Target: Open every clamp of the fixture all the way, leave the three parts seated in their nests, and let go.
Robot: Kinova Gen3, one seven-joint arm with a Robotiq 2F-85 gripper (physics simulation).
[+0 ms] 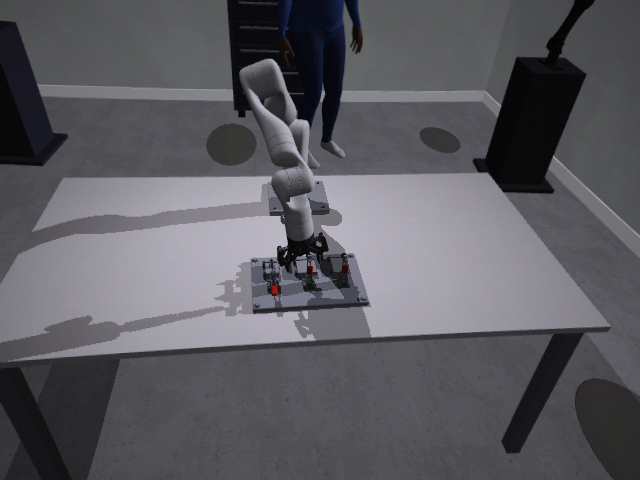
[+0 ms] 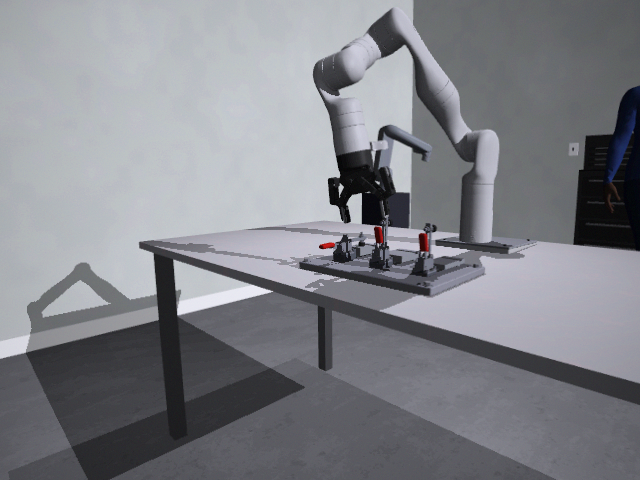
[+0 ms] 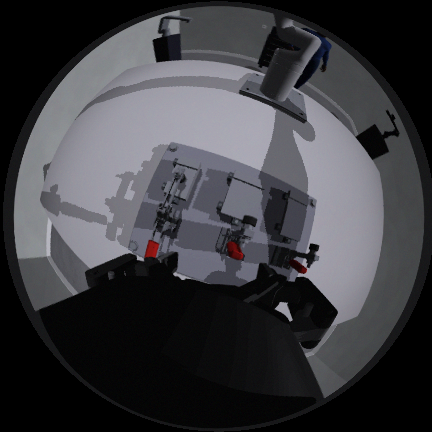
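Seen in the pictures: gripper, fingertip midpoint: (image 1: 304,266) (image 2: 365,220) (image 3: 216,267); arm's base, link origin: (image 2: 474,240) (image 3: 272,93).
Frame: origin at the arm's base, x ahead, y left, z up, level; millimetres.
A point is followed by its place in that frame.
The fixture plate (image 1: 330,301) {x 541, y 120, z 0 mm} (image 2: 372,277) {x 553, y 108, z -3 mm} (image 3: 197,271) {x 548, y 31, z -1 mm} carries three clamps. The left clamp's red handle (image 1: 274,290) {x 547, y -48, z 45 mm} (image 2: 326,245) {x 551, y -41, z 43 mm} (image 3: 151,249) {x 537, y -47, z 46 mm} lies nearly flat toward the front edge; its arm reaches low over the left part (image 3: 189,186) {x 424, y -43, z 25 mm}. The middle red handle (image 1: 310,270) {x 487, y 57, z 74 mm} (image 2: 378,235) {x 485, y 58, z 70 mm} (image 3: 235,250) {x 480, y 53, z 87 mm} and right red handle (image 1: 345,269) {x 472, y 164, z 69 mm} (image 2: 423,241) {x 471, y 167, z 68 mm} (image 3: 298,266) {x 466, y 156, z 77 mm} stand upright, their arms raised off the middle part (image 3: 243,197) {x 399, y 44, z 20 mm} and right part (image 3: 293,217) {x 383, y 150, z 15 mm}. All three parts lie in their nests. My gripper (image 1: 303,264) {x 504, y 38, z 103 mm} (image 2: 366,220) {x 504, y 38, z 103 mm} is open and empty, above the left and middle clamps; contact is unclear.
The fixture rests on the white table (image 1: 439,258) {x 302, y 506, z -16 mm} (image 2: 542,304) {x 437, y 389, z -16 mm}. The middle and right clamp arms stick up as obstacles. The arm's base plate (image 1: 321,198) {x -31, y 105, z 0 mm} (image 2: 519,242) {x -78, y 102, z -1 mm} (image 3: 247,89) {x 58, y -70, z 3 mm} is behind the fixture. A person (image 1: 317,46) stands beyond the table beside a dark drawer cabinet (image 1: 253,41).
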